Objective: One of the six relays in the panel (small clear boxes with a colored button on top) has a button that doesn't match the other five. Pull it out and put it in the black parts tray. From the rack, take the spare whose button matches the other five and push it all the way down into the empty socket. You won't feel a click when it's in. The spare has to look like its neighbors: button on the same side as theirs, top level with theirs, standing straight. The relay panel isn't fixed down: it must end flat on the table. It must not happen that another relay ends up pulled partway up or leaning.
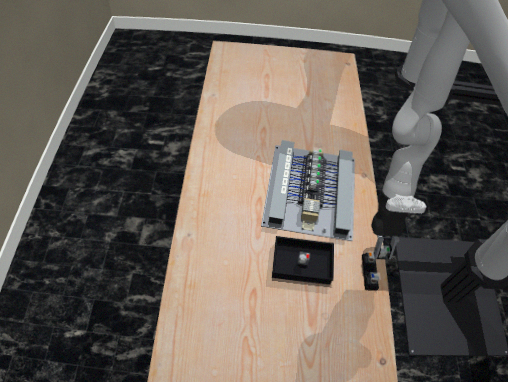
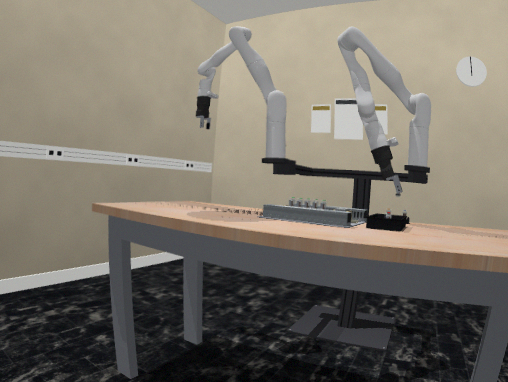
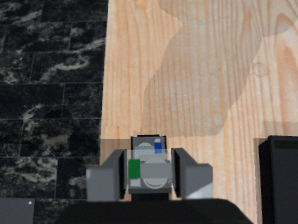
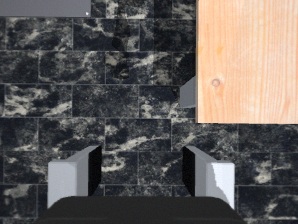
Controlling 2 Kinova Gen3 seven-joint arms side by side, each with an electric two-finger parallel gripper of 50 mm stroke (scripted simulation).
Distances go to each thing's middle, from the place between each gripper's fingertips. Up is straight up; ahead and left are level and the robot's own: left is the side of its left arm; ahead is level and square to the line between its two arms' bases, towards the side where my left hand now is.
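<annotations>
Relay panel point(image 1: 299, 208): 100 mm below my left hand point(image 1: 382, 256), 130 mm ahead of it and 290 mm to the right of it. Black parts tray point(image 1: 320, 269): 110 mm below my left hand, 40 mm to the right of it, 190 mm ahead of it.
My right gripper, which I see, is 390 mm above the relay panel, 400 mm short of it and 730 mm to the right of it. Black parts tray, from my right hand: 390 mm below, 460 mm ahead, 980 mm to the left.
</annotations>
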